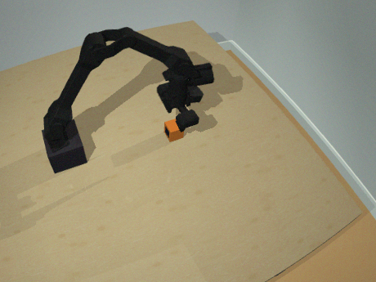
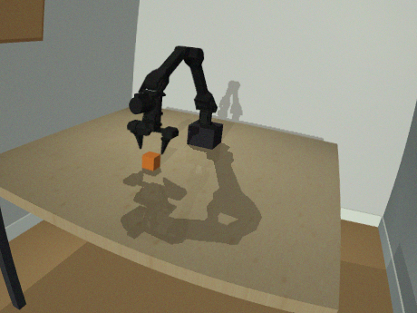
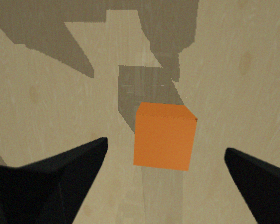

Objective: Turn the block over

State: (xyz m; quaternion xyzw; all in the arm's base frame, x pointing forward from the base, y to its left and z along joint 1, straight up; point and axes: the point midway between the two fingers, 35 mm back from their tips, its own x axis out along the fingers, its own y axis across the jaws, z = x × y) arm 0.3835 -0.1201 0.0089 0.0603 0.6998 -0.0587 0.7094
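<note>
The block lies 4 cm below my gripper tip and 2 cm behind it.
</note>
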